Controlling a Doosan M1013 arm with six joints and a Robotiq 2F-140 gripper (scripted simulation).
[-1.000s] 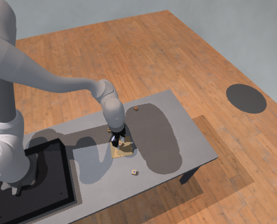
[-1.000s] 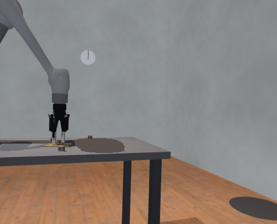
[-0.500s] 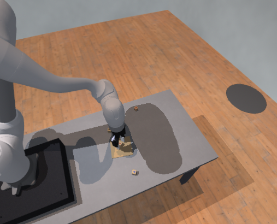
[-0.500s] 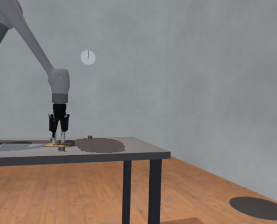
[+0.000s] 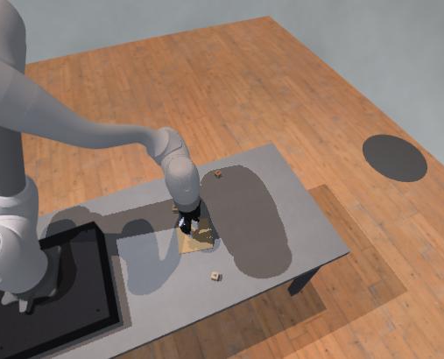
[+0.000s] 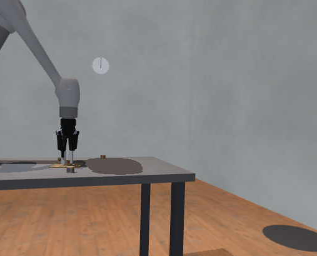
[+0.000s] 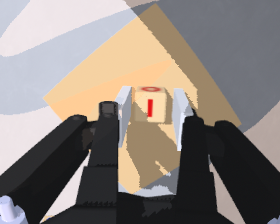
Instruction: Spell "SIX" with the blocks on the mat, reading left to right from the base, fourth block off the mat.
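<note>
The tan mat is 4 cm below my hand and 1 cm to the right of it. From my hand the other things lie so: block: 13 cm to the left, 6 cm behind, 3 cm below.
</note>
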